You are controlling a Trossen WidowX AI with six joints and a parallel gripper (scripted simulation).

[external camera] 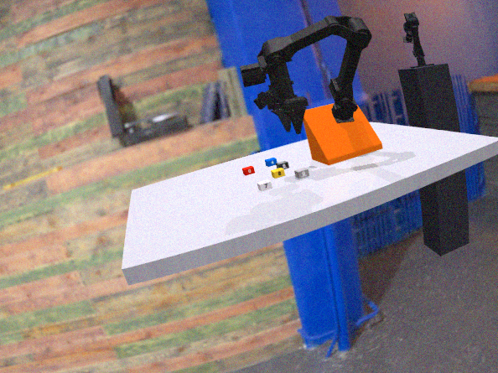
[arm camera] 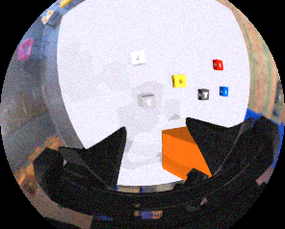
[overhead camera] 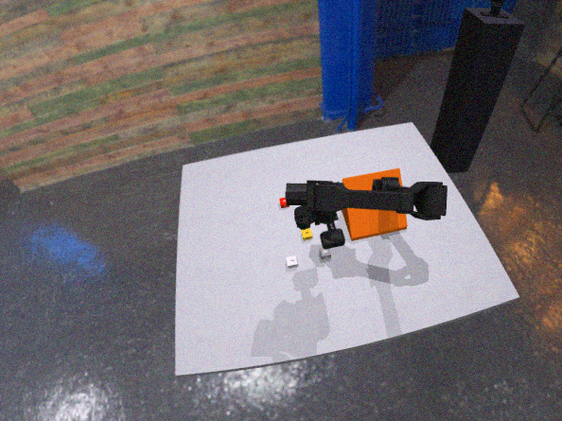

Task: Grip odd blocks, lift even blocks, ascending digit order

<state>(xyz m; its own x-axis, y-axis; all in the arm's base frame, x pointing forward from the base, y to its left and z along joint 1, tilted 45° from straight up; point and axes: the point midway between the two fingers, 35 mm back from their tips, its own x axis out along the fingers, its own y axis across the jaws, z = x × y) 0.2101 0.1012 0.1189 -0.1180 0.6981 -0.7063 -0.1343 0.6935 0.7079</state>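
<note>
My gripper tip is now 220 mm to the left of the red block, 130 mm short of it and 110 mm above it. The rest, counted from my gripper tip: grey block: 110 mm below; then yellow block: 110 mm below, 80 mm to the right, 60 mm ahead; then white block: 120 mm ahead, 110 mm below, 30 mm to the left.
</note>
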